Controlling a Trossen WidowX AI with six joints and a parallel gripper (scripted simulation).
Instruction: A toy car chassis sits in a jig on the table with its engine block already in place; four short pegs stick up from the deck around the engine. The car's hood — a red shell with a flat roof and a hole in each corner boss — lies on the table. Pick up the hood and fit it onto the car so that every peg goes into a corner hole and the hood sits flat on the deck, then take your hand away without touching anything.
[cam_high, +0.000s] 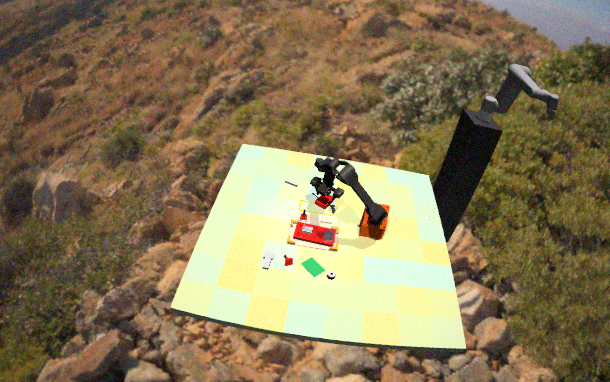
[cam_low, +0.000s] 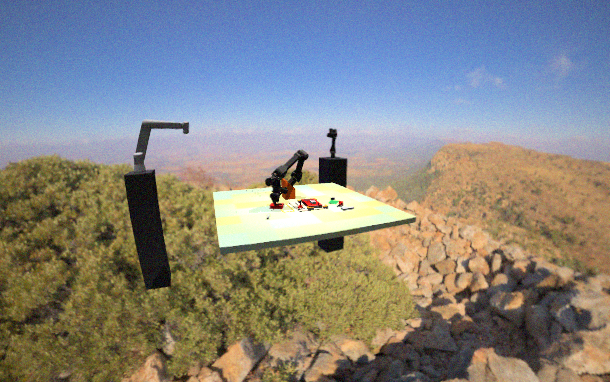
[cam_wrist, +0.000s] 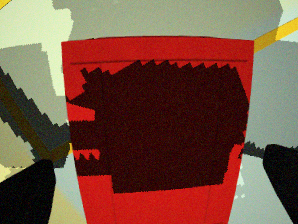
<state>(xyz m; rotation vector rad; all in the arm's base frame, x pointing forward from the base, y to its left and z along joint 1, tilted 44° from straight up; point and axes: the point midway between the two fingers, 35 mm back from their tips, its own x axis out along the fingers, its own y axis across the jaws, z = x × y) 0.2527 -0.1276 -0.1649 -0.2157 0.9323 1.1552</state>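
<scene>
Now: gripper tip 1 cm above the red hood. From my gripper tip the other things lie so: white piece (26 cm ahead, 46 cm to the left, 2 cm below); white wheel (4 cm behind, 51 cm to the left, 2 cm below); green flat tile (5 cm ahead, 47 cm to the left, 3 cm below).
</scene>
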